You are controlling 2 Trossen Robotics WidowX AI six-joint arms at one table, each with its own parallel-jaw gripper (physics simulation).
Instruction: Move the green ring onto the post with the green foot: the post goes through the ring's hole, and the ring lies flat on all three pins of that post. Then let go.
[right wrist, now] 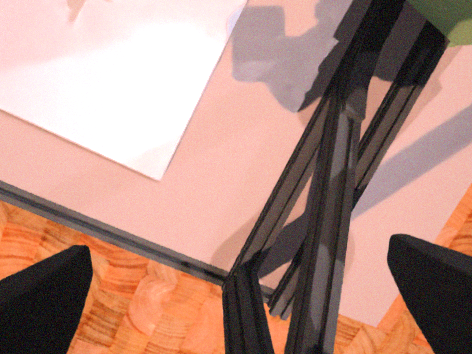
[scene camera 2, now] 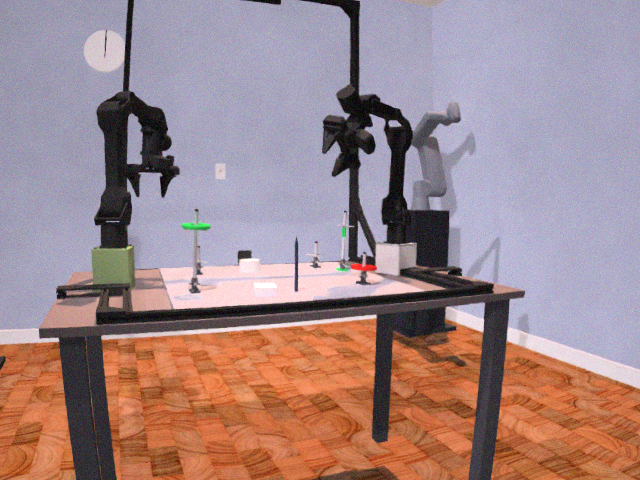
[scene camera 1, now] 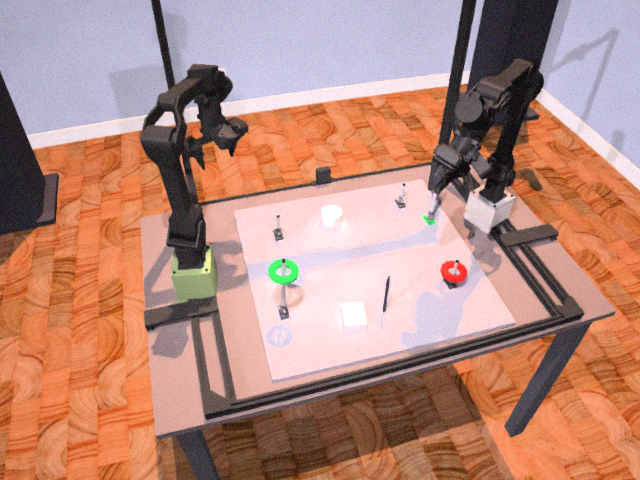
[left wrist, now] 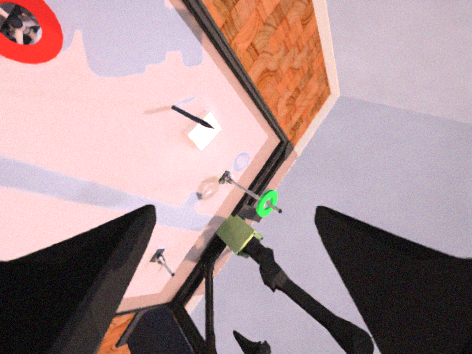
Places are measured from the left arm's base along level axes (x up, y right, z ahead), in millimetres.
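Pixels of known places: left gripper, fingertip midpoint: [scene camera 2: 328, 165] [scene camera 1: 432, 192] [left wrist: 237, 212]; right gripper, fingertip midpoint: [right wrist: 242, 254] [scene camera 2: 150, 197] [scene camera 1: 217, 162] [left wrist: 220, 341]; left arm's base at its link origin: [scene camera 2: 396, 242] [scene camera 1: 492, 194]; right arm's base at its link origin: [scene camera 2: 113, 247] [scene camera 1: 191, 259] [left wrist: 250, 245].
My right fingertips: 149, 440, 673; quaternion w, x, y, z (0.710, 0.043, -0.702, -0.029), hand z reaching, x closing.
For each thing: its top centre in the pictures, then the offset to it from my right fingertips, as dx, dy, dz. "*": a spot on its surface instead.
- green ring at its top centre: [scene camera 1: 283, 269] [left wrist: 269, 204] [scene camera 2: 195, 223] -64, -383, +46
- tall post with a dark foot, surface spot: [scene camera 2: 193, 287] [scene camera 1: 282, 311] [left wrist: 228, 177] * -225, -376, +53
- post with the green foot, surface spot: [scene camera 1: 429, 220] [scene camera 2: 342, 268] * -231, -350, -506
- red ring at its top centre: [left wrist: 18, 24] [scene camera 1: 454, 270] [scene camera 2: 364, 265] -185, -562, -374
- white cylinder at its top centre: [scene camera 1: 331, 211] [scene camera 2: 249, 260] -202, -165, -269
- white box at its top centre: [left wrist: 205, 131] [scene camera 2: 264, 285] [scene camera 1: 353, 313] -217, -494, -85
- thin dark upright rod at its top centre: [scene camera 1: 389, 274] [scene camera 2: 296, 236] -97, -523, -163
The green ring [scene camera 1: 272, 272] [scene camera 2: 187, 226] [left wrist: 260, 205] lies flat, high on a tall post with a dark foot [scene camera 1: 283, 312] [scene camera 2: 193, 287] [left wrist: 225, 177], at the left in the scene views. The post with the green foot [scene camera 1: 429, 220] [scene camera 2: 342, 269] stands at the back right without a ring; a green band shows on its shaft in scene camera 2. My left gripper [scene camera 1: 436, 181] [scene camera 2: 329, 162] is open and empty, above and near the green-foot post. My right gripper [scene camera 1: 217, 160] [scene camera 2: 150, 195] [right wrist: 242, 254] is open and empty, high above the table's left side, behind the green ring.
A red ring [scene camera 1: 445, 272] [scene camera 2: 356, 267] [left wrist: 51, 36] is on a short post at the right. Short posts [scene camera 1: 278, 234] [scene camera 1: 400, 203] stand at the back. A white cylinder [scene camera 1: 331, 214], a white box [scene camera 1: 354, 315] and a thin dark upright rod [scene camera 1: 386, 294] [scene camera 2: 296, 263] stand on the board.
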